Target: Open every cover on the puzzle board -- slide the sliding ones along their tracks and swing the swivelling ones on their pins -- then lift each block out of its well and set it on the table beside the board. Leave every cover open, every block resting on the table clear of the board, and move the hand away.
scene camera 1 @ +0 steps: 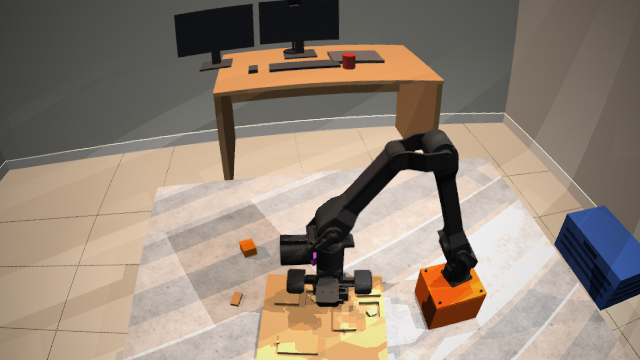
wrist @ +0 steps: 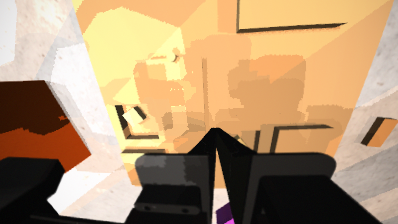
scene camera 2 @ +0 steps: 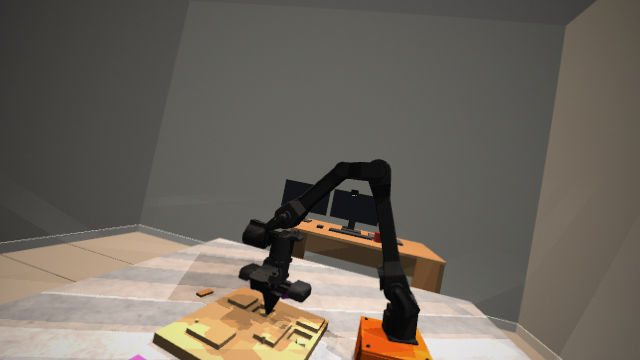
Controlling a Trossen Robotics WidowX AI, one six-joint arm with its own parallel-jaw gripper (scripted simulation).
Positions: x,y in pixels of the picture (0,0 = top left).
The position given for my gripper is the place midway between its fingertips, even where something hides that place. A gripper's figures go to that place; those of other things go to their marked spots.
Scene:
My gripper [wrist: 215,131] is 11 cm from the lens. A tan puzzle board [wrist: 252,82]: 13 cm from the lens.

